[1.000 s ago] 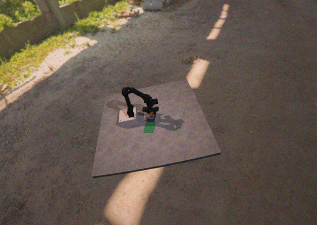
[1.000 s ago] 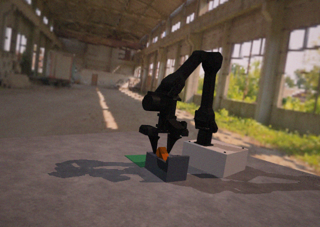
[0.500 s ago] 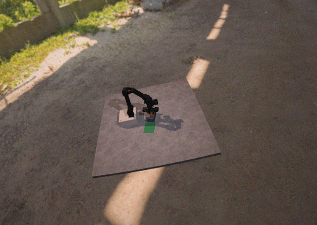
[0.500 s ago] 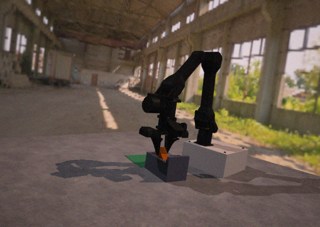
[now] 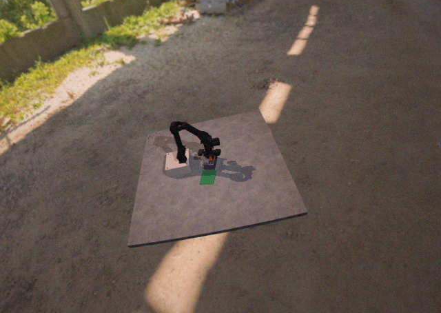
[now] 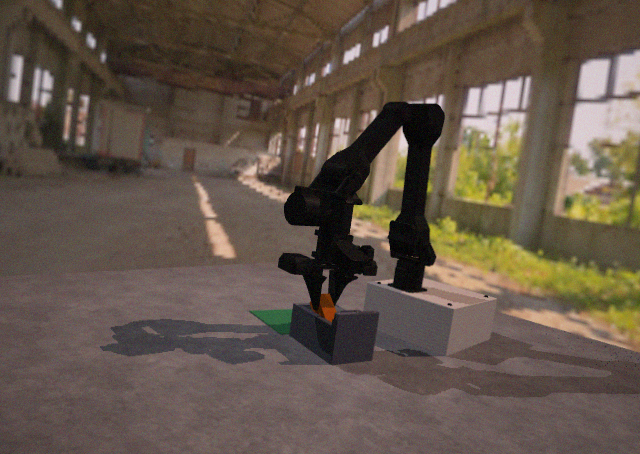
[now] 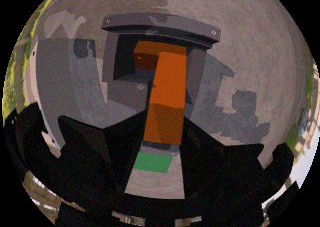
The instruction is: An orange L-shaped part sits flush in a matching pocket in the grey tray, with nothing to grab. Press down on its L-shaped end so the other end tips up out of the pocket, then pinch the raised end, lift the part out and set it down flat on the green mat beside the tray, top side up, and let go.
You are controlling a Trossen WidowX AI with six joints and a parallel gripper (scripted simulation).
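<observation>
Right now the green mat is 140 mm to the right of my gripper tip, 80 mm below it and 40 mm behind it. The rest, counted from my gripper tip: orange L-shaped part 40 mm to the left, 30 mm below, 10 mm behind.
</observation>
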